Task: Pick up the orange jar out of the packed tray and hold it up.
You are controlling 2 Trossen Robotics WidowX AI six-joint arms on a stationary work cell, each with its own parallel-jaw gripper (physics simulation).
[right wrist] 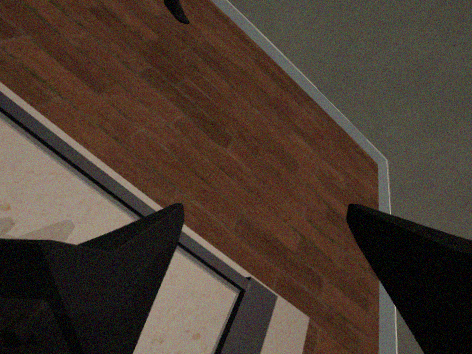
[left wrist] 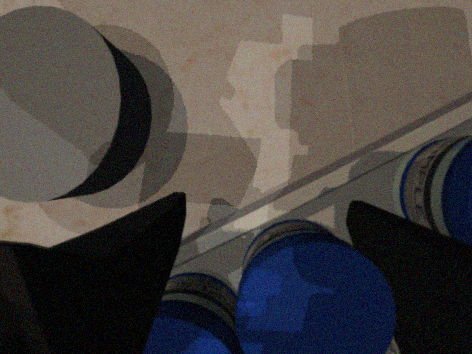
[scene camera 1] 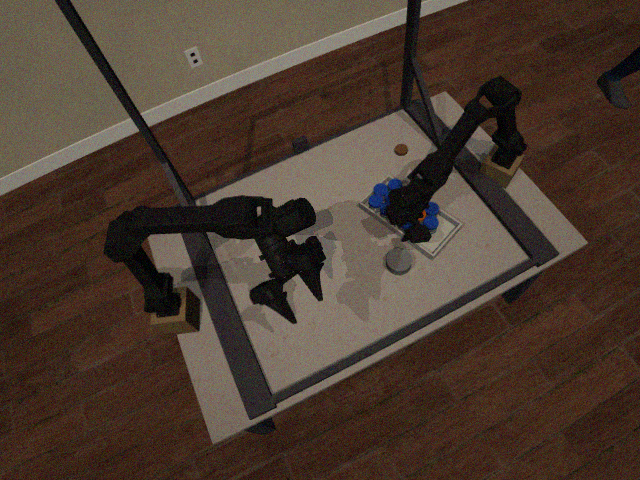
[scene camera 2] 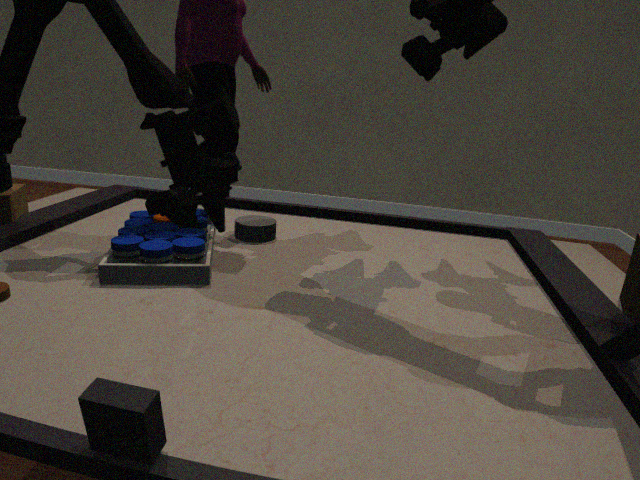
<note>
I see my left gripper, my right gripper and a grey round disc.
My left gripper shows as well in the left wrist view and in scene camera 1. My right gripper shows as well in the right wrist view and in scene camera 1.
</note>
